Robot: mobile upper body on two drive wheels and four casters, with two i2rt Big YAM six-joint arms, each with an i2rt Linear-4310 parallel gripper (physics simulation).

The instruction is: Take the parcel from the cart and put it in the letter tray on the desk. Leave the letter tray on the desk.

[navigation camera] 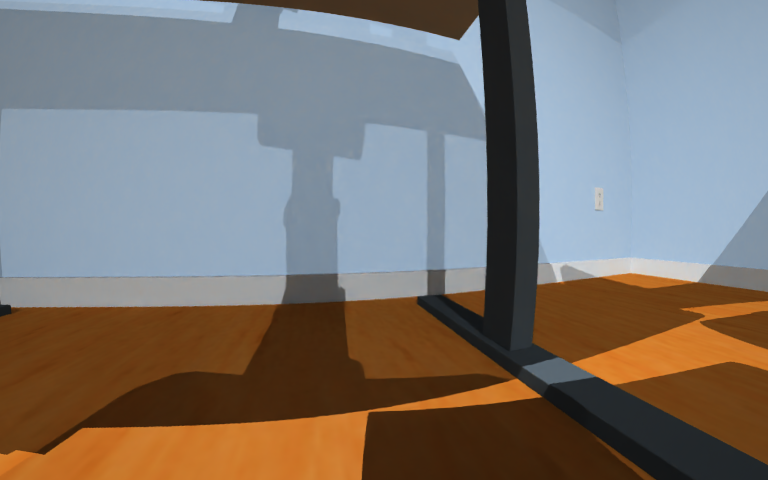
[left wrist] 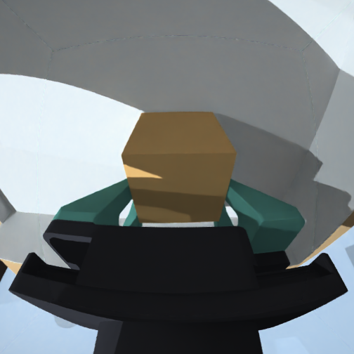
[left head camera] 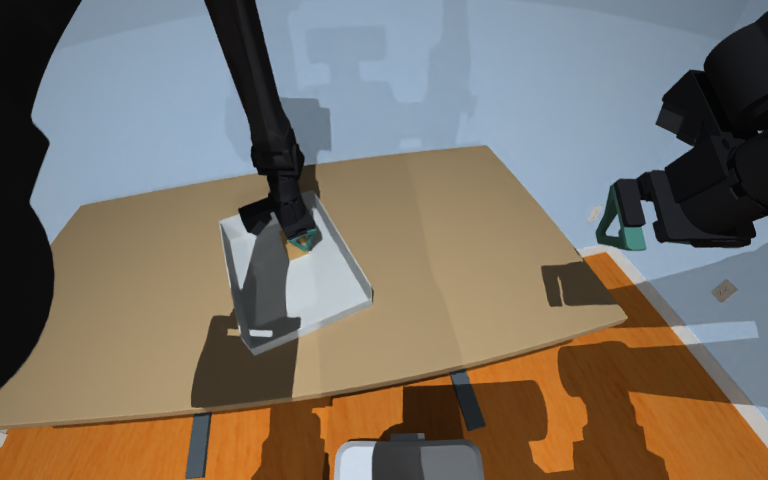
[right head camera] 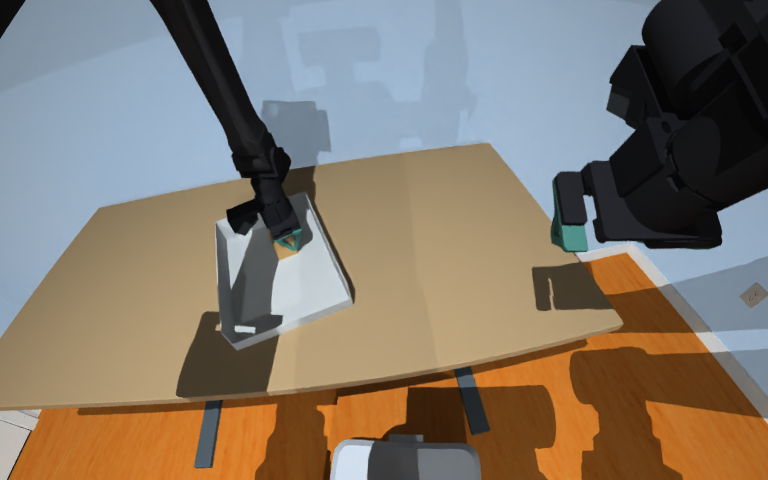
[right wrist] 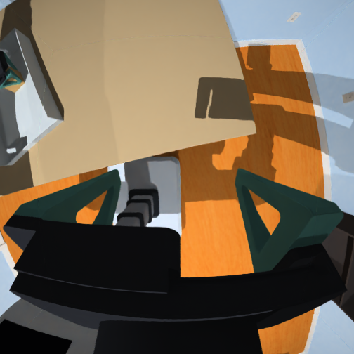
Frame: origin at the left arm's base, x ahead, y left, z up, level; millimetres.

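Seen in the pictures: left gripper, fingertip midpoint: (left head camera: 303,243) (right head camera: 292,243); right gripper, fingertip midpoint: (left head camera: 633,237) (right head camera: 595,236).
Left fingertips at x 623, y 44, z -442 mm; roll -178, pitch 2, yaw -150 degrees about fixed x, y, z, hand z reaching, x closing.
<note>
Offsets run from my left fingertips to a thing's top centre. "spot": to the spot under its first point. Level surfaces: height alone.
The parcel @[dx -11, dy +17, dz +43 mm] (left head camera: 297,252) (right head camera: 285,251) (left wrist: 179,185), a small brown box, is between the green fingers of my left gripper (left head camera: 303,241) (right head camera: 289,241) (left wrist: 177,175), which is shut on it. It is inside the outline of the white letter tray @[dx -68, dy +21, dz +52 mm] (left head camera: 334,283) (right head camera: 317,283) (right wrist: 37,112), near its far end. Whether the parcel touches the tray floor I cannot tell. The tray lies on the tan desk @[dz -18 mm] (left head camera: 407,283) (right head camera: 396,271) (right wrist: 125,90), left of the middle. My right gripper (right wrist: 177,175) is open and empty, in front of the desk's right part. The cart does not show.
The wall stands behind the desk. Dark desk feet (left head camera: 198,447) (right head camera: 472,401) show below the desk's front edge, and a dark desk leg @[spot: dx +96, dy -497, dz -637 mm] (navigation camera: 509,169) stands in the navigation view. A grey and white part of my base (left head camera: 407,461) (right head camera: 404,461) is at the bottom middle.
</note>
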